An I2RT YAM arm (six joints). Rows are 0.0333 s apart.
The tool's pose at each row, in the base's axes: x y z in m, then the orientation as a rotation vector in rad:
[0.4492, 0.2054, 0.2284, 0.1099, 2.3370, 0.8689]
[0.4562, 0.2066, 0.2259, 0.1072, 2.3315, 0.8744]
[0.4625, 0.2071, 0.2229, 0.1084, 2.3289, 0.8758]
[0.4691, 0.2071, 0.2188, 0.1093, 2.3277, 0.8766]
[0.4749, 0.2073, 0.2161, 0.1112, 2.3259, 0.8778]
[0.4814, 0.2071, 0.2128, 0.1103, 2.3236, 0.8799]
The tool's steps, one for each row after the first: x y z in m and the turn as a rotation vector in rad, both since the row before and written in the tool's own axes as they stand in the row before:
[-0.0039, -0.0015, 0.0063, -0.0059, -0.0028, -0.0012]
[-0.0032, -0.0023, 0.0057, -0.0014, -0.0022, 0.0007]
[-0.0030, -0.0035, 0.0063, -0.0007, -0.0011, 0.0006]
[-0.0031, -0.0023, 0.0051, -0.0008, -0.0017, 0.0013]
[-0.0034, -0.0031, 0.0056, -0.0023, -0.0013, -0.0004]

